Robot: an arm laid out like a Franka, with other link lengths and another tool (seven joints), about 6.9 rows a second.
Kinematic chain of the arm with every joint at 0, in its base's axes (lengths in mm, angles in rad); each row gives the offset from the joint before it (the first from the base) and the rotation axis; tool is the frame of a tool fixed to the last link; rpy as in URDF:
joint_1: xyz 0 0 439.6 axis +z
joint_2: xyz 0 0 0 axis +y
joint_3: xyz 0 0 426.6 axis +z
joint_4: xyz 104 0 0 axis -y
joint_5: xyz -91.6 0 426.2 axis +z
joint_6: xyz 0 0 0 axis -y
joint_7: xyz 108.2 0 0 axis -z
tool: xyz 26 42 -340.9 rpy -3.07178 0 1.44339
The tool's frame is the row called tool.
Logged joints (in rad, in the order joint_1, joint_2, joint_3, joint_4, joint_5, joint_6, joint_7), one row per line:
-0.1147 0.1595 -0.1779 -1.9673 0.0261 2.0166 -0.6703
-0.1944 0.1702 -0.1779 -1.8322 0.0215 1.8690 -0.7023
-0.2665 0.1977 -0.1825 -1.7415 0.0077 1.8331 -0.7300
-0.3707 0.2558 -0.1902 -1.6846 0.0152 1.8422 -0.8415
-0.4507 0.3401 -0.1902 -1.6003 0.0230 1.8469 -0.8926
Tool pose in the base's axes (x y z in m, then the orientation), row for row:
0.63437 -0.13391 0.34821 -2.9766 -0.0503 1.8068
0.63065 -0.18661 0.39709 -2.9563 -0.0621 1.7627
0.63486 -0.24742 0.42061 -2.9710 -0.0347 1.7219
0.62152 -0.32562 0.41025 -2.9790 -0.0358 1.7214
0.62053 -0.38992 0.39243 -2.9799 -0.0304 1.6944
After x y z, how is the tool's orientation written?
As angles about the fixed x, y, z axes (roll, pitch, yaw), in radians.
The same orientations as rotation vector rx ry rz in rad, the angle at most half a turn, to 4 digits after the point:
-1.8498 -2.3574 0.1479
-1.8839 -2.2987 0.1543
-1.9517 -2.2782 0.1606
-1.9555 -2.2814 0.1506
-1.9888 -2.2567 0.1524

